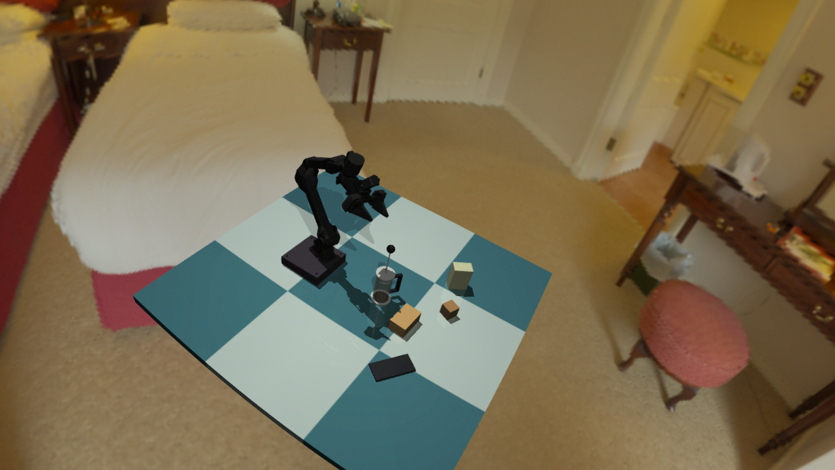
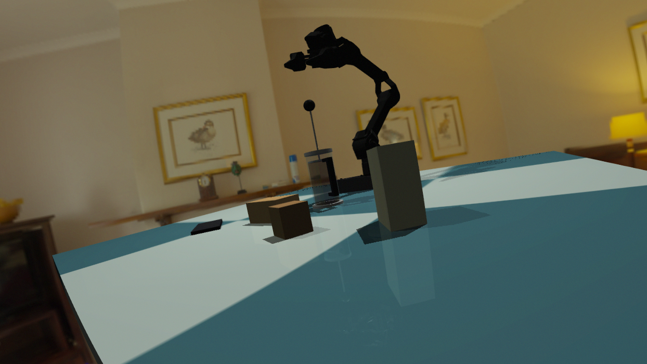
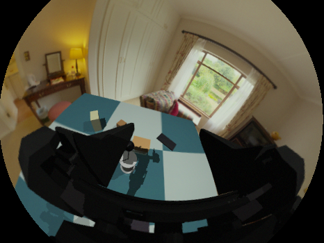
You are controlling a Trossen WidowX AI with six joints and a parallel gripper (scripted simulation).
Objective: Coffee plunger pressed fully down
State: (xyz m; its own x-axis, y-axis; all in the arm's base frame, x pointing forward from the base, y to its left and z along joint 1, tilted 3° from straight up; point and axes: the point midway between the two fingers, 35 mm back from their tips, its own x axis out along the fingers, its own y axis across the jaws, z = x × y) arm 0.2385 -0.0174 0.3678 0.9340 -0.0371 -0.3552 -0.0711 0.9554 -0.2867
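Right now my gripper tip is 40 mm short of the glass coffee press, 70 mm to the right of it and 280 mm above it. Also, from my gripper tip: tan box (180 mm ahead, 30 mm to the left, 390 mm below); flat black slab (280 mm ahead, 150 mm to the right, 410 mm below).
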